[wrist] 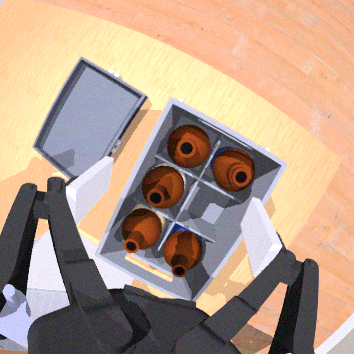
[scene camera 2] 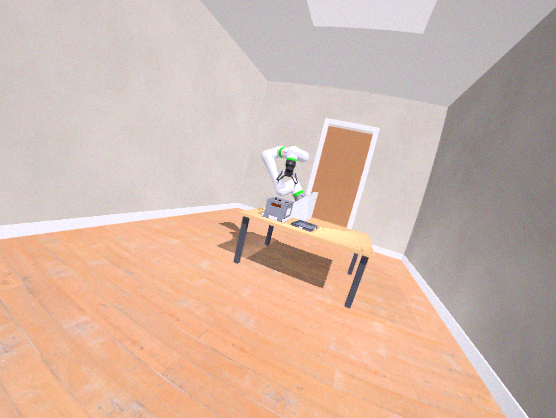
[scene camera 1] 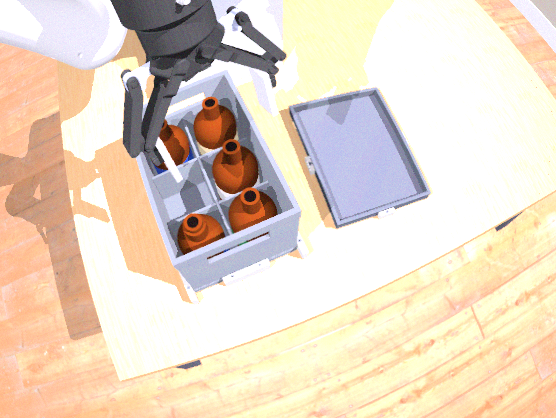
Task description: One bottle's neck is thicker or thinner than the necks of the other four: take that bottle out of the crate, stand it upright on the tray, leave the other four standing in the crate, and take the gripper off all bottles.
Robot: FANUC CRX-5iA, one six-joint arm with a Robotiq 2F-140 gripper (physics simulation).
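Frame: origin at the arm's base, x back, y left, z down, level; millimetres.
Seen in the pictures: gripper, fingertip midpoint: (wrist: 178, 192) (scene camera 2: 285, 189) (scene camera 1: 221, 139); arm's base at its link origin: (scene camera 2: 301, 199).
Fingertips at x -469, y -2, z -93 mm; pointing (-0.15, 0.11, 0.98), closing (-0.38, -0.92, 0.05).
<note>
Pixels of each thing's middle, then the offset from my fingertips to it. "pt": a spot on its surface instead. Level surfaces: height alone.
- grey six-compartment crate at the middle of its body: (scene camera 1: 207, 181) (wrist: 186, 199) (scene camera 2: 279, 208) dz +194, dx +50, dy -35 mm
- grey tray at a spot on its surface: (scene camera 1: 360, 160) (wrist: 89, 117) pt dz +277, dx +62, dy +239 mm
- wooden table at its surface level: dz +282 mm
A grey six-compartment crate (scene camera 1: 285, 237) (wrist: 136, 177) holds five upright orange-brown bottles. One (scene camera 1: 200, 237) (wrist: 234, 170), near left in scene camera 1, has a stepped shoulder. The others are near right (scene camera 1: 252, 215) (wrist: 189, 145), middle right (scene camera 1: 235, 172) (wrist: 163, 186), back right (scene camera 1: 215, 127) (wrist: 142, 229) and back left (scene camera 1: 175, 145) (wrist: 182, 250). The middle left compartment is empty. I cannot tell surely which neck differs. The grey tray (scene camera 1: 360, 160) (wrist: 87, 120) lies beside the crate, with no bottle on it. My gripper (scene camera 1: 216, 125) (wrist: 178, 192) is open above the crate, holding nothing; a finger partly hides the back left bottle.
The crate and tray stand on a wooden table (scene camera 1: 150, 320) (scene camera 2: 345, 239). Small white brackets (scene camera 1: 245, 273) sit at the crate's foot and by the tray. A white panel (scene camera 2: 306, 206) stands behind the crate in scene camera 2, near the arm's base.
</note>
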